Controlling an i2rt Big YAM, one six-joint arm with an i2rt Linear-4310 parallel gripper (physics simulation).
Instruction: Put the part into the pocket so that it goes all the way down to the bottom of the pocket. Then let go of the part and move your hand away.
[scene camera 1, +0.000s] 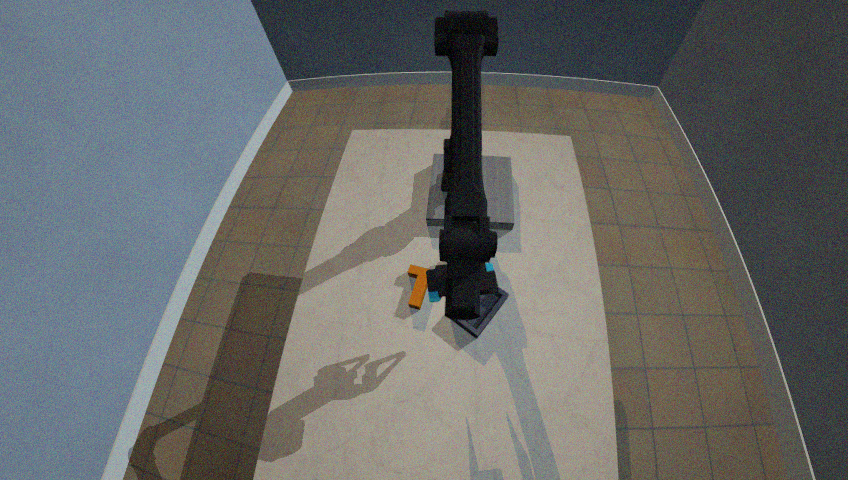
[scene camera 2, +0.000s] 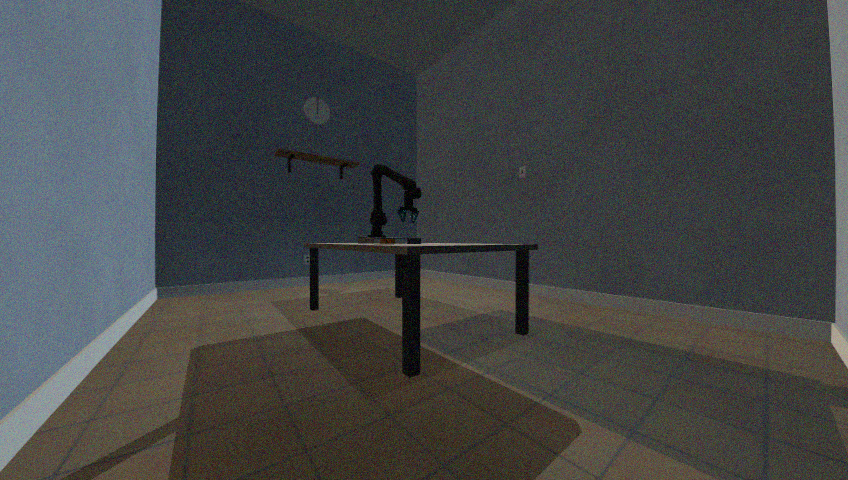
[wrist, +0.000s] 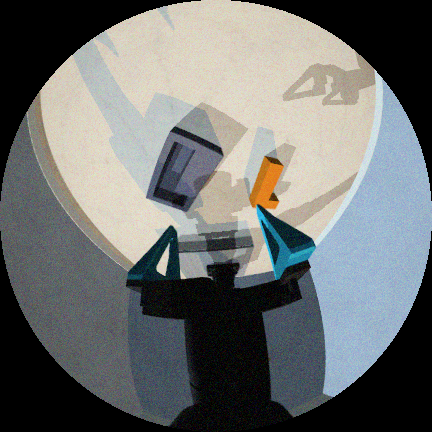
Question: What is my gripper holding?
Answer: Nothing.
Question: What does the orange L-shaped block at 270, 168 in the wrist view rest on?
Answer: The table.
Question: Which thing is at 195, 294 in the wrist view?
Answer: My gripper.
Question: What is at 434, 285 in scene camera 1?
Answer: My gripper.
